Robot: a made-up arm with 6 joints.
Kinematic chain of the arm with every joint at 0, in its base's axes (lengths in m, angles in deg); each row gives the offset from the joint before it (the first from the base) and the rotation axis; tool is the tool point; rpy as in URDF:
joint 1: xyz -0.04 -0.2 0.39 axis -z
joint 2: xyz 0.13 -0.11 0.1 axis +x
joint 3: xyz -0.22 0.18 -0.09 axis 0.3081 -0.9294 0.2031
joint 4: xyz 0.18 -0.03 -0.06 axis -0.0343 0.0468 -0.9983
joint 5: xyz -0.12 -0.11 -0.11 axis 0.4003 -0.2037 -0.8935
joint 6: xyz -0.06 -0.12 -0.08 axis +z
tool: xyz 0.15 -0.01 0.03 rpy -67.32 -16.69 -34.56
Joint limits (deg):
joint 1: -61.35..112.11
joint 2: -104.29..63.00
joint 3: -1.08..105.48
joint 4: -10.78..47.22
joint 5: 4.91..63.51
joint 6: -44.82..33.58
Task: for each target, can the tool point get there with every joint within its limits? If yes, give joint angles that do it. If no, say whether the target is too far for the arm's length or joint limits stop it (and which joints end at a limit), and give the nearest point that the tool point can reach.
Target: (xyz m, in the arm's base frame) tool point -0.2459 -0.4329 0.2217
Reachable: yes | joints 29.69 -32.09 12.21 32.79 18.32 -5.32
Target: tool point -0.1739 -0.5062 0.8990
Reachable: no: joint limits stop it (at a limit: joint 2, joint 3, joint 4, joint 6) | nearest point -0.1929 -0.5496 0.7743 | short by 0.133 m
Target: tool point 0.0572 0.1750 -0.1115
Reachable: no: joint limits stop it (at a limit: joint 1, joint 4, joint 5, joint 6) | nearest point -0.0002 0.0788 0.0618 | short by 0.206 m
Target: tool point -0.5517 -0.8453 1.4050
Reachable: no: too far | nearest point -0.3162 -0.5483 0.7585 | short by 0.749 m
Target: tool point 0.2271 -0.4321 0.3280
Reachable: yes | joints 0.42 -31.18 69.30 -0.16 29.41 -26.26
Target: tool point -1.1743 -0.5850 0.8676
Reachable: no: too far | nearest point -0.5650 -0.3782 0.5982 | short by 0.698 m
